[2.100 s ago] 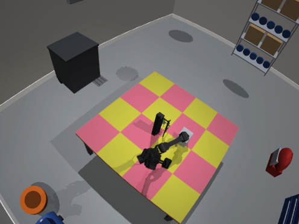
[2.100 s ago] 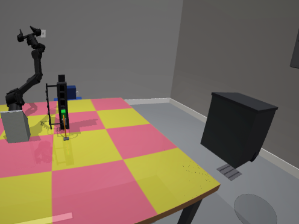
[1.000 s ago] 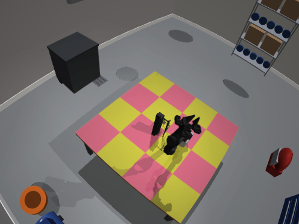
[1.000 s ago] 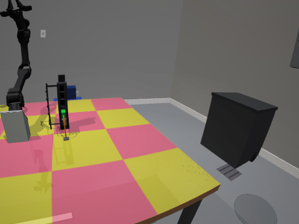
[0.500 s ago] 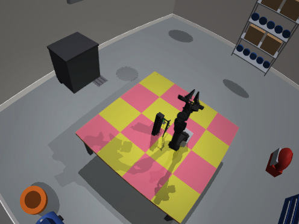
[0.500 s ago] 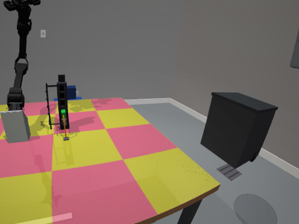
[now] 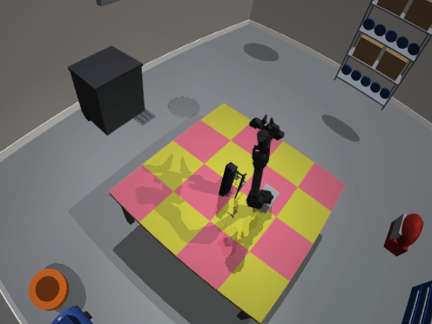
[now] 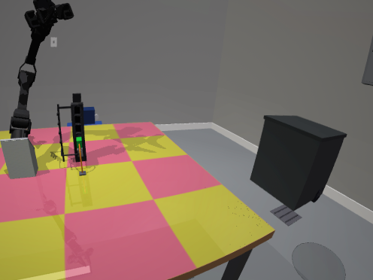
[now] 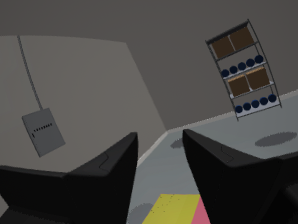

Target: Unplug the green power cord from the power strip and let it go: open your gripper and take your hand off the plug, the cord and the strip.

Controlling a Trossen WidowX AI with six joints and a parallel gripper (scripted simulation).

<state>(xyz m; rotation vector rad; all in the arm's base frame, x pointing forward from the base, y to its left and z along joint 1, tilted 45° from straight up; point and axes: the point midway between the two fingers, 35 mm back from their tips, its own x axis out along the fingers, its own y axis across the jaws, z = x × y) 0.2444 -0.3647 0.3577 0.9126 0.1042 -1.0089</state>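
Now: gripper tip 54 cm above the green plug, 8 cm to the right of it and 6 cm short of it.
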